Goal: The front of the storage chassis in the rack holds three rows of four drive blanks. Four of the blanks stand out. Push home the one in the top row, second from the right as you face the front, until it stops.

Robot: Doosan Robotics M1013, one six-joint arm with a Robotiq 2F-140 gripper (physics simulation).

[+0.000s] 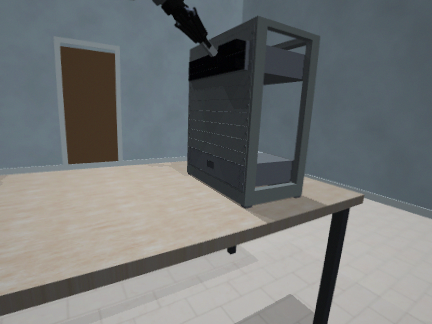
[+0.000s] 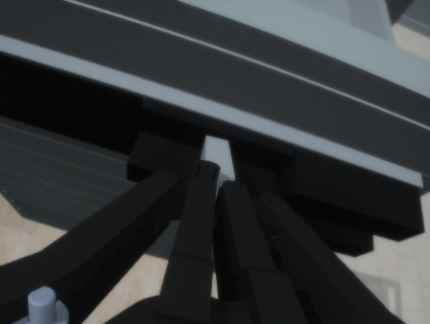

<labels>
grey rack: image 1; image 2
same spot on grey rack: (image 2: 319, 110) = (image 1: 231, 40)
</labels>
